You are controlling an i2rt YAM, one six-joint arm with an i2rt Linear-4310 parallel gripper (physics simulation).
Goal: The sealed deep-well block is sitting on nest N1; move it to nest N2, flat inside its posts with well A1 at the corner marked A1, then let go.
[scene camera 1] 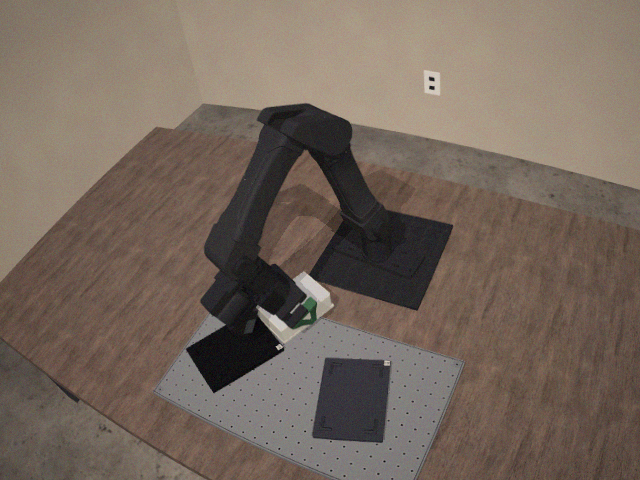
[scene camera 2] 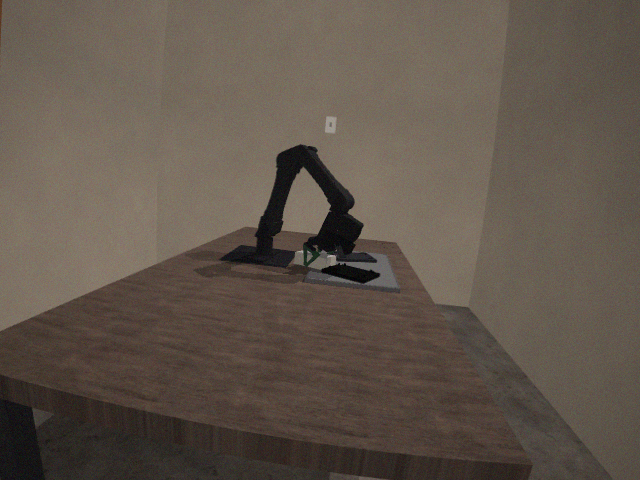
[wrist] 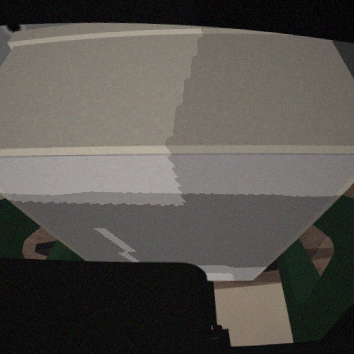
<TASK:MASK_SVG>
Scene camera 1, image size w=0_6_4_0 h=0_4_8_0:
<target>gripper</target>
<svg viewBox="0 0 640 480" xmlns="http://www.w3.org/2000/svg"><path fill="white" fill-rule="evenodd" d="M272 264L271 267L274 269L276 276L274 284L268 291L262 294L254 294L263 296L270 291L274 291L284 298L286 303L275 315L289 328L294 330L304 325L313 324L317 320L317 302L312 297L309 297L303 305L300 304L291 314L290 312L298 303L302 303L307 295L277 264Z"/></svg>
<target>white block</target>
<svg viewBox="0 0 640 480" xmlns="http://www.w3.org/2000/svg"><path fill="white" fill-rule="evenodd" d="M256 306L259 310L259 318L284 344L309 326L304 325L293 330L276 315L272 315L259 305ZM303 271L292 280L307 297L302 303L298 303L290 313L292 314L300 304L303 305L309 297L312 297L317 302L316 316L318 319L333 308L334 304L331 303L330 293Z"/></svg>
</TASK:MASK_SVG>
